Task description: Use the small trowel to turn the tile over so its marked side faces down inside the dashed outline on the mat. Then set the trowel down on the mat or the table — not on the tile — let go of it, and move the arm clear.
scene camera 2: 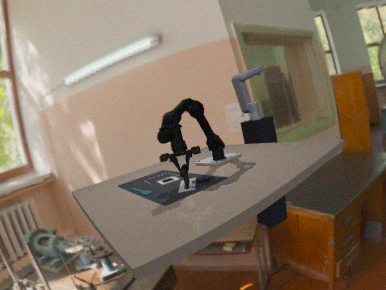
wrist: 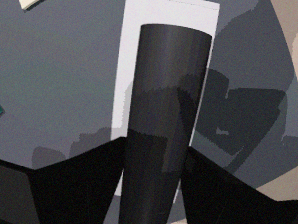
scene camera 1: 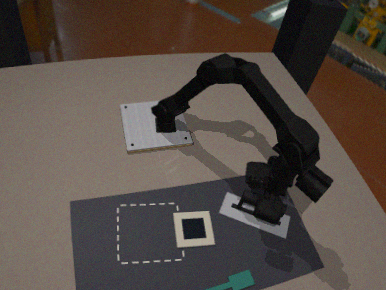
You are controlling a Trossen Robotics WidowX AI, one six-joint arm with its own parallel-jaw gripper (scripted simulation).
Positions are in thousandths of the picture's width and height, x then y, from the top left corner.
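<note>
My gripper (scene camera 1: 683,705) is visible, and the wrist view shows the gripper (wrist: 518,667) too. A trowel (scene camera 1: 623,719) appears, as does a dark mat (scene camera 1: 380,805); the wrist view has both the trowel (wrist: 552,266) and the mat (wrist: 223,297). A tile (scene camera 1: 499,791) is also present.
</note>
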